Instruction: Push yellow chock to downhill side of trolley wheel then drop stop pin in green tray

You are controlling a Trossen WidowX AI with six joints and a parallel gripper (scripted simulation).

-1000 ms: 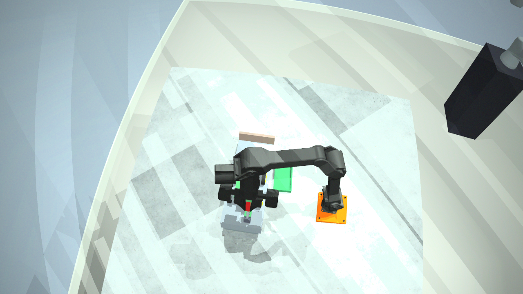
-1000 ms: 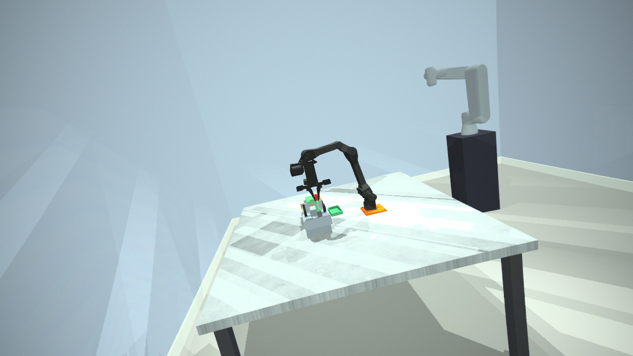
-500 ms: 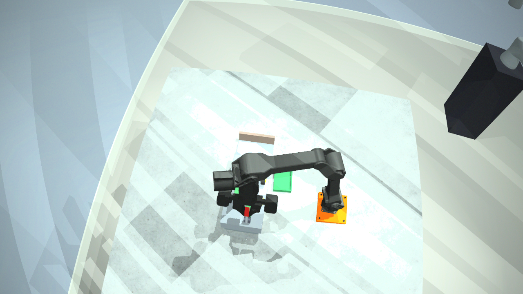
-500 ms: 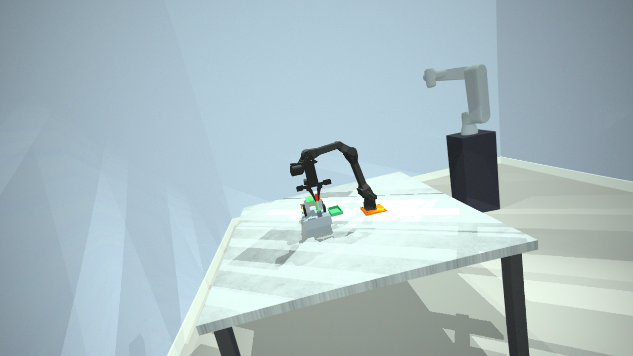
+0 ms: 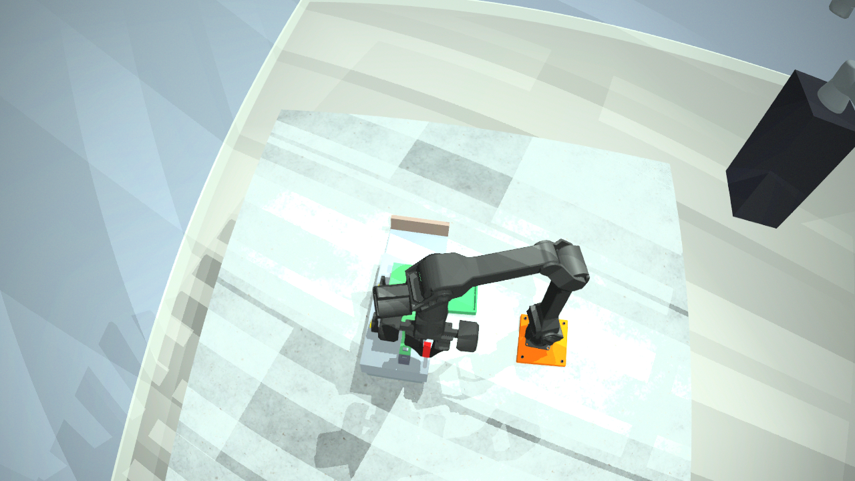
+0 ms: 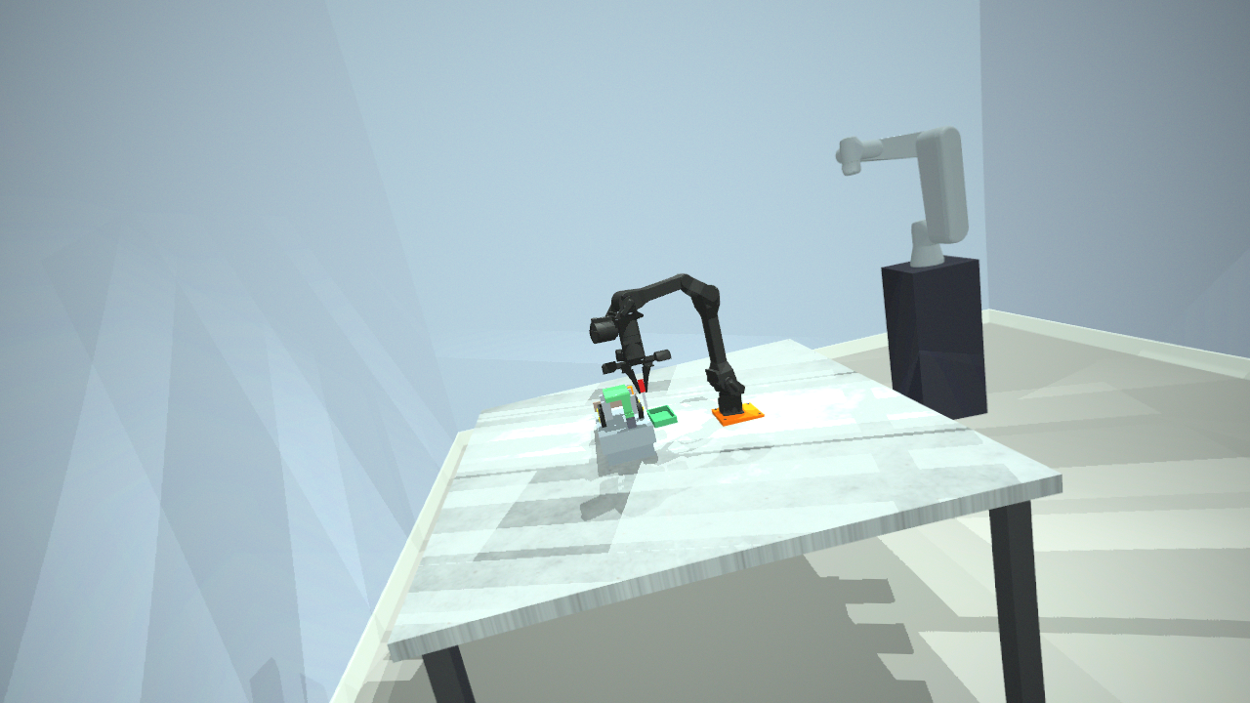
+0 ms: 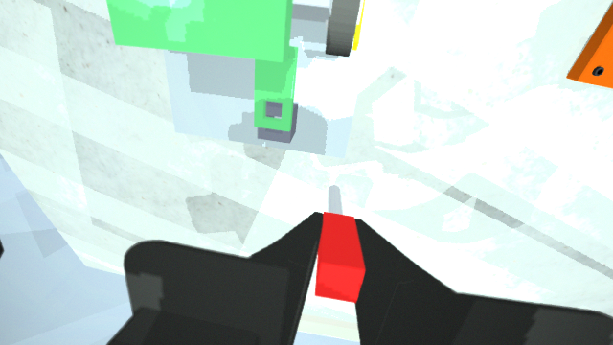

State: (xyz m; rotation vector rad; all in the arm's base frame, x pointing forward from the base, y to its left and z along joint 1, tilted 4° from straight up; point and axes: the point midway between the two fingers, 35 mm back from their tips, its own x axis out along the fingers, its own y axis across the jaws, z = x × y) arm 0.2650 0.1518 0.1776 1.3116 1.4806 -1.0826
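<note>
Now: gripper tip 3 cm short of the yellow chock, 23 cm to the left of it and 10 cm above it. Round my gripper tip: red-headed stop pin right at my gripper tip; then green-topped trolley 8 cm ahead, 13 cm to the right, 7 cm below; then grey ramp block 8 cm ahead, 13 cm to the right, 13 cm below.
</note>
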